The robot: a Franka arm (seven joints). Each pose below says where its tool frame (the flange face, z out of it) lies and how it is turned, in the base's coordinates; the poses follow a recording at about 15 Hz.
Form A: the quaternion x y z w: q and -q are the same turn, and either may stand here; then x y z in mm.
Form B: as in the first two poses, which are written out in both.
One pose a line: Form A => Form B
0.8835 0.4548 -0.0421 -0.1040 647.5 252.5 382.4 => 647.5 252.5 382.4 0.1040 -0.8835 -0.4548 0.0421
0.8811 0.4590 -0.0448 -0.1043 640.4 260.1 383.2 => 640.4 260.1 383.2 0.1043 -0.8811 -0.4590 0.0448
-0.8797 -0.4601 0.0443 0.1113 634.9 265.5 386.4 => 634.9 265.5 386.4 0.1113 -0.8797 -0.4601 0.0443
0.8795 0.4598 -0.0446 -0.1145 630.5 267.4 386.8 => 630.5 267.4 386.8 0.1145 -0.8795 -0.4598 0.0446
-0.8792 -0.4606 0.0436 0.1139 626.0 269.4 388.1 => 626.0 269.4 388.1 0.1139 -0.8792 -0.4606 0.0436
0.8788 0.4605 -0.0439 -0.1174 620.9 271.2 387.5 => 620.9 271.2 387.5 0.1174 -0.8788 -0.4605 0.0439
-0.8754 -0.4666 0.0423 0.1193 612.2 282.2 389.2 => 612.2 282.2 389.2 0.1193 -0.8754 -0.4666 0.0423
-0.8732 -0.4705 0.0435 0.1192 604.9 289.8 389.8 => 604.9 289.8 389.8 0.1192 -0.8732 -0.4705 0.0435
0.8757 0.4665 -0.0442 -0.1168 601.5 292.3 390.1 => 601.5 292.3 390.1 0.1168 -0.8757 -0.4665 0.0442
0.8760 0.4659 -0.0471 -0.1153 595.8 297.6 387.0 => 595.8 297.6 387.0 0.1153 -0.8760 -0.4659 0.0471
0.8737 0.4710 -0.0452 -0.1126 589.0 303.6 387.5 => 589.0 303.6 387.5 0.1126 -0.8737 -0.4710 0.0452
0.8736 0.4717 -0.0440 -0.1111 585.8 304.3 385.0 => 585.8 304.3 385.0 0.1111 -0.8736 -0.4717 0.0440
